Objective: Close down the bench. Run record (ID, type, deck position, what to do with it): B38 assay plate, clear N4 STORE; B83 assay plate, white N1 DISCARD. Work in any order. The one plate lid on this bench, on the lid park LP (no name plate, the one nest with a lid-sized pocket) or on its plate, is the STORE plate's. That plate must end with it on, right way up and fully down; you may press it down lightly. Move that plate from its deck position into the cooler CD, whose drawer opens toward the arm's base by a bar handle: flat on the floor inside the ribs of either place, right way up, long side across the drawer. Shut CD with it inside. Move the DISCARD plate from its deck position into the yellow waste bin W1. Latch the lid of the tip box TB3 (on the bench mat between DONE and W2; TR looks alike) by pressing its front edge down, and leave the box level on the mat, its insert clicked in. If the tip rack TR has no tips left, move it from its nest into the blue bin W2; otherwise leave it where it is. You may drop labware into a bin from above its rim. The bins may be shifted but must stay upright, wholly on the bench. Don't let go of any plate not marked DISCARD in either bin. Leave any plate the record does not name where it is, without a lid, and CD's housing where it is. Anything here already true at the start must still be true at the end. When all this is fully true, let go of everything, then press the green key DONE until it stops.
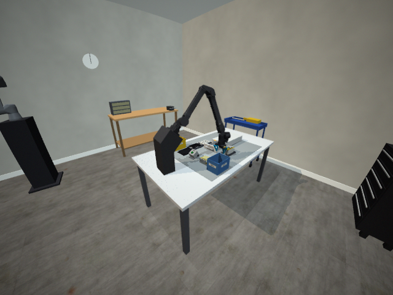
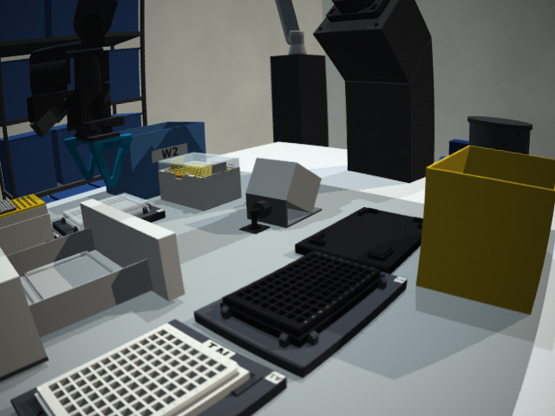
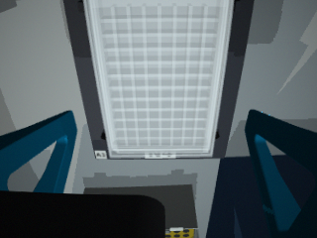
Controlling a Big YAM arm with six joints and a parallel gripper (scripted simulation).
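My hand is 5 cm above the clear plate lid. Also, from my hand: tip box lid 18 cm behind, 2 cm below, 1 cm to the left; then tip rack TR 16 cm ahead, 2 cm to the left, 2 cm below; then clear plate 6 cm below.
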